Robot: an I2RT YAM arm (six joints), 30 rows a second.
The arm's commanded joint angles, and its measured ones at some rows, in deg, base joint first. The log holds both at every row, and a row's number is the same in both.
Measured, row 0:
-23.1, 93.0, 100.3, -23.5, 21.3, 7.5
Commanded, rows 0 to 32:
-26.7, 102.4, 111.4, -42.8, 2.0, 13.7
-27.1, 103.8, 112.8, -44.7, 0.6, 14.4
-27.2, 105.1, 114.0, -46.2, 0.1, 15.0
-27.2, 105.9, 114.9, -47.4, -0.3, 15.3
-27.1, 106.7, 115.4, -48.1, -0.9, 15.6
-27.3, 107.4, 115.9, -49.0, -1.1, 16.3
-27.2, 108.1, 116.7, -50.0, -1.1, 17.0
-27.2, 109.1, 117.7, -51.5, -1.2, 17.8
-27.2, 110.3, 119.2, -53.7, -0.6, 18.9
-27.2, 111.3, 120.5, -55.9, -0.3, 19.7
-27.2, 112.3, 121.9, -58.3, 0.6, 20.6
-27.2, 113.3, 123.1, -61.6, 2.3, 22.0
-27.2, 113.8, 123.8, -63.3, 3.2, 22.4
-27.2, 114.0, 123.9, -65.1, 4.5, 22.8
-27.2, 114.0, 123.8, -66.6, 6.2, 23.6
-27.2, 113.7, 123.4, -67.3, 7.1, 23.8
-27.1, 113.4, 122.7, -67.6, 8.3, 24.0
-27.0, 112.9, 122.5, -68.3, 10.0, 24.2
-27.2, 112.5, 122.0, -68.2, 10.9, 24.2
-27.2, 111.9, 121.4, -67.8, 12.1, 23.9
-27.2, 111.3, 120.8, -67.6, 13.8, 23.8
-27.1, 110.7, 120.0, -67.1, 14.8, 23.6
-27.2, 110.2, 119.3, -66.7, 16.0, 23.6
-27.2, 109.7, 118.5, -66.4, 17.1, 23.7
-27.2, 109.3, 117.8, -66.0, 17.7, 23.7
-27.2, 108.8, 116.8, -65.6, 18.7, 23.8
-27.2, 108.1, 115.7, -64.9, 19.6, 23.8
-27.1, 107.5, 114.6, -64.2, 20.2, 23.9
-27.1, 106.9, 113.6, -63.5, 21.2, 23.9
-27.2, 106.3, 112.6, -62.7, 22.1, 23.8
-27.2, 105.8, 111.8, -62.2, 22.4, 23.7
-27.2, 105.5, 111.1, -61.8, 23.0, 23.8
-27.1, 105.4, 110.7, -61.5, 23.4, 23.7
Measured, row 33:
-26.9, 107.2, 113.3, -60.8, 15.7, 22.2
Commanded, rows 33 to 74:
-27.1, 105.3, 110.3, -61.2, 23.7, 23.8
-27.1, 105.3, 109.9, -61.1, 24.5, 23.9
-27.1, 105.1, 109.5, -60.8, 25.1, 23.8
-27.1, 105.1, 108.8, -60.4, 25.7, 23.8
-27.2, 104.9, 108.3, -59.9, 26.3, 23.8
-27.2, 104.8, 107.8, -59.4, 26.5, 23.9
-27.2, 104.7, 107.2, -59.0, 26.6, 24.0
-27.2, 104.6, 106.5, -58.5, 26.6, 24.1
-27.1, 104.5, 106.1, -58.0, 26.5, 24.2
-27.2, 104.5, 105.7, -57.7, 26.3, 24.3
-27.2, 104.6, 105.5, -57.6, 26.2, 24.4
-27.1, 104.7, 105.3, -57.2, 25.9, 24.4
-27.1, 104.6, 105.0, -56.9, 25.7, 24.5
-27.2, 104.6, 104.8, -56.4, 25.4, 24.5
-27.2, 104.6, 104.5, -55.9, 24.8, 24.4
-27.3, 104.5, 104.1, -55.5, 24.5, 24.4
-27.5, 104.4, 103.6, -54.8, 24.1, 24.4
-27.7, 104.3, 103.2, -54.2, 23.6, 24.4
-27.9, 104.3, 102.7, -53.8, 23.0, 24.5
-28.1, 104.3, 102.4, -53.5, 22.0, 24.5
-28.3, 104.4, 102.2, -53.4, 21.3, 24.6
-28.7, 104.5, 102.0, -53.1, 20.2, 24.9
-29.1, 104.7, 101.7, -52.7, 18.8, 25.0
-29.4, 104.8, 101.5, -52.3, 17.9, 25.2
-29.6, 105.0, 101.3, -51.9, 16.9, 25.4
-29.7, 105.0, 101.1, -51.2, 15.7, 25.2
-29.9, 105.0, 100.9, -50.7, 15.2, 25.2
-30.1, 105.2, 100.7, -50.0, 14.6, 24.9
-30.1, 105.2, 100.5, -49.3, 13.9, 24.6
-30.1, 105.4, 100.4, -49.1, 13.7, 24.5
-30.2, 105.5, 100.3, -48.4, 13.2, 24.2
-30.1, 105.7, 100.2, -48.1, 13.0, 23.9
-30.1, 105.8, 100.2, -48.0, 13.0, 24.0
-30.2, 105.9, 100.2, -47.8, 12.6, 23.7
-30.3, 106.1, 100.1, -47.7, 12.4, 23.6
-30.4, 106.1, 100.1, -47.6, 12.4, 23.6
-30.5, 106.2, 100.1, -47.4, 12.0, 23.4
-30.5, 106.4, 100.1, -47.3, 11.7, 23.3
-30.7, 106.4, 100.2, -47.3, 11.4, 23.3
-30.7, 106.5, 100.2, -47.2, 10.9, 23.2
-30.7, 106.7, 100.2, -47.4, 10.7, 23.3
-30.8, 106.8, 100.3, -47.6, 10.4, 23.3
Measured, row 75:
-30.4, 106.1, 100.4, -46.8, 15.0, 23.0
